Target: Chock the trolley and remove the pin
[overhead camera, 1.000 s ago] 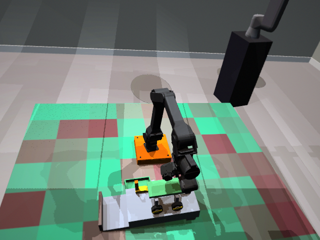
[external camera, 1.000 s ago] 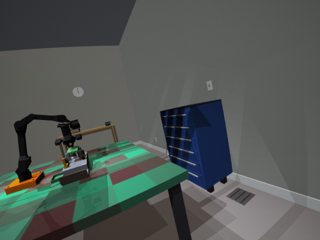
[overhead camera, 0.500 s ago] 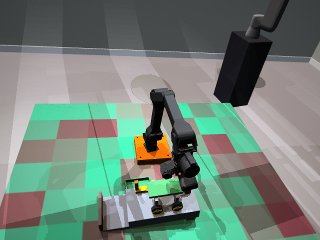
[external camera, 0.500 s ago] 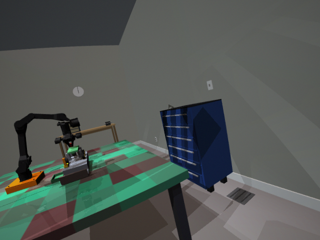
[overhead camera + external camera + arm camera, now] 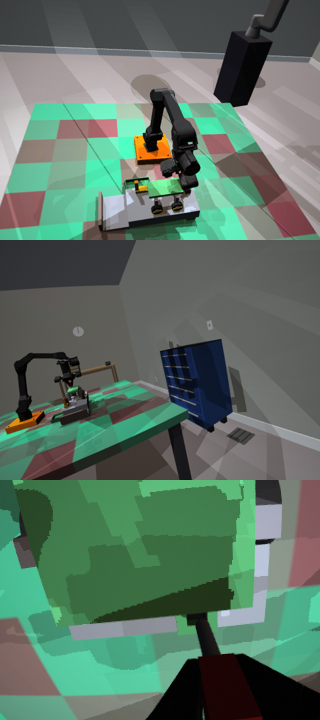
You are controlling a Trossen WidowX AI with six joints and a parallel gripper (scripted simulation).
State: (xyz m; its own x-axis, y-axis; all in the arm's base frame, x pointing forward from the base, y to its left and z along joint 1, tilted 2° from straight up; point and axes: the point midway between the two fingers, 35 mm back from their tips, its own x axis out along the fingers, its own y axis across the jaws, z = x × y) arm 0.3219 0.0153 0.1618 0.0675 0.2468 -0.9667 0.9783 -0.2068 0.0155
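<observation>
Now: gripper tip 170 mm above the green tray, 150 mm to the left of it and 130 mm past it. Round my gripper tip: red-headed stop pin (right at my gripper tip); grey ramp (120 mm below, 90 mm to the right); trolley (90 mm to the right, 50 mm below).
</observation>
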